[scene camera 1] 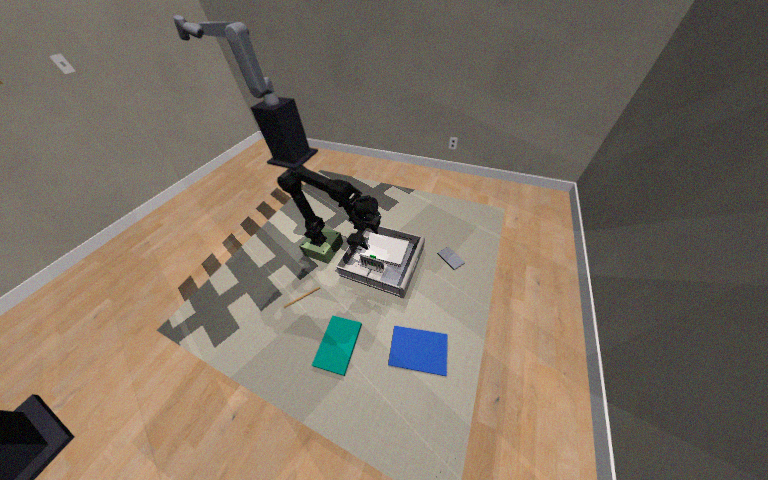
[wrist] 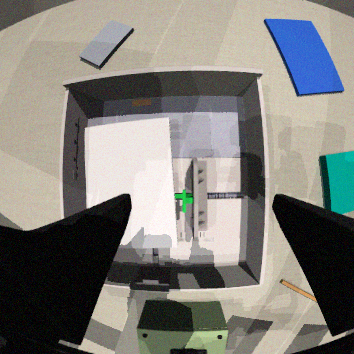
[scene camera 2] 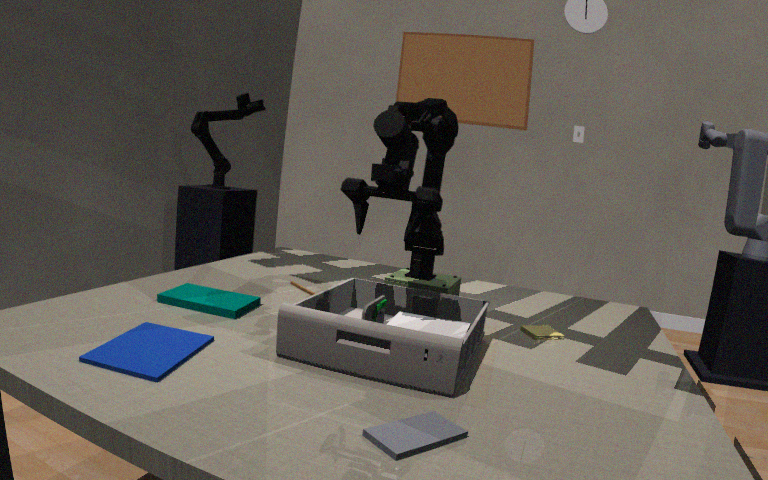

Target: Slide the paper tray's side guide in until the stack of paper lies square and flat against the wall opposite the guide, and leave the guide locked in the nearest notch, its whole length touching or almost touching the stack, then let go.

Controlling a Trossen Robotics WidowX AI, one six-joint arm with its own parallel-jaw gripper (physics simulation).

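Places are measured from the arm's base along level axes (x ahead, y left, z up), in millimetres.
Pixels of known places: gripper, fingertip midpoint: [scene camera 1: 372, 241] [wrist: 203, 201] [scene camera 2: 381, 237]; arm's base, link origin: [scene camera 1: 318, 240] [scene camera 2: 420, 276].
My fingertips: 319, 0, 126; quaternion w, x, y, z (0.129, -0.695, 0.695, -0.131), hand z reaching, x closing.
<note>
Ahead of a thing's pixels: the offset from my fingertips to its top centre, as dx, dy, dz. "spot": to the spot under its first point.
The grey paper tray @(+14, +47, -108) [scene camera 1: 416, 266] [scene camera 2: 311, 345] [wrist: 264, 150] stands on the table. The white paper stack @(+2, +104, -160) [scene camera 1: 387, 249] [scene camera 2: 427, 324] [wrist: 130, 165] lies inside it, turned slightly, toward the left wall in the wrist view. The side guide @(spot: -16, -6, -172) [scene camera 1: 372, 264] [scene camera 2: 370, 310] [wrist: 200, 200] stands upright right of the stack there, with a visible gap between them. Its green lever @(-17, +14, -122) [scene camera 2: 381, 306] [wrist: 184, 200] is on the stack side. My gripper [scene camera 2: 391, 237] [wrist: 203, 201] is open and empty above the tray, one finger over the stack, the other beyond the tray's right wall. The stack's near left part is hidden by a finger.
A blue slab @(+309, -279, -196) [scene camera 1: 417, 350] [scene camera 2: 147, 350] [wrist: 305, 57], a teal block @(+12, -382, -186) [scene camera 1: 337, 345] [scene camera 2: 207, 300] [wrist: 340, 182] and a grey slab @(+321, +188, -194) [scene camera 1: 450, 258] [scene camera 2: 415, 434] [wrist: 107, 44] lie around the tray. A thin wooden stick @(-249, -269, -196) [scene camera 1: 301, 297] [wrist: 298, 290] and a yellow pad @(-269, +317, -192) [scene camera 2: 542, 332] lie on the table.
</note>
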